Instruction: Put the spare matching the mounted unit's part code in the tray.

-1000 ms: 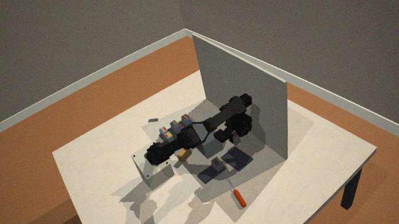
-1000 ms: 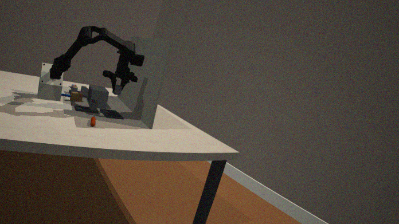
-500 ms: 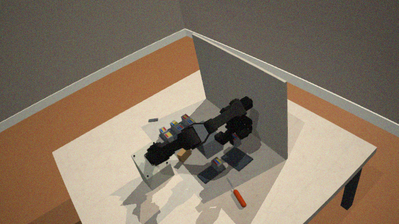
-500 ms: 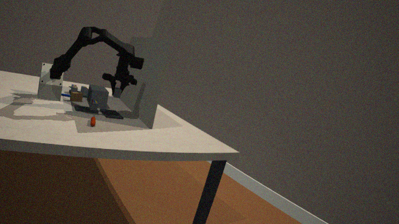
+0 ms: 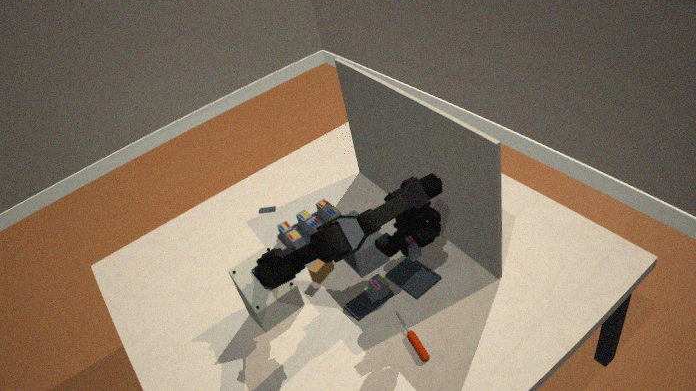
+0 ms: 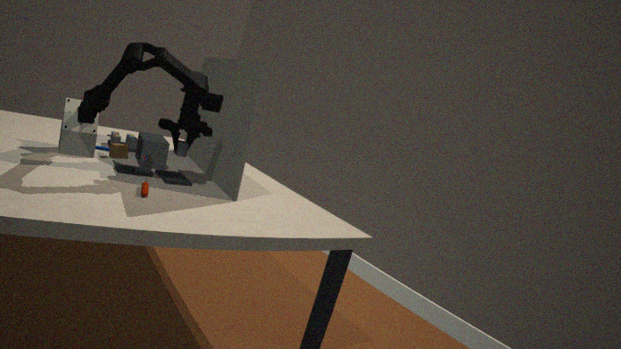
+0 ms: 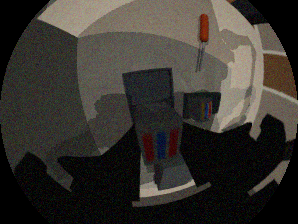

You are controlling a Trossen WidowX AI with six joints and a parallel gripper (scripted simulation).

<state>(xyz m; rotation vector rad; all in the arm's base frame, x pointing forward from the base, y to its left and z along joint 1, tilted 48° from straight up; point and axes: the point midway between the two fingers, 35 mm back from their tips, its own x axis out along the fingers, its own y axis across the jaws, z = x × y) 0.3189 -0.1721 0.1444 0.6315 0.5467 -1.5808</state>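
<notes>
Right now my gripper tip is 1 cm past the dark tray and 9 cm above it. Round my gripper tip: grey mounted unit: 4 cm behind, 20 cm to the left, 4 cm below; then rack: 15 cm behind, 3 cm to the left, 9 cm below; then spare: 2 cm above.
</notes>
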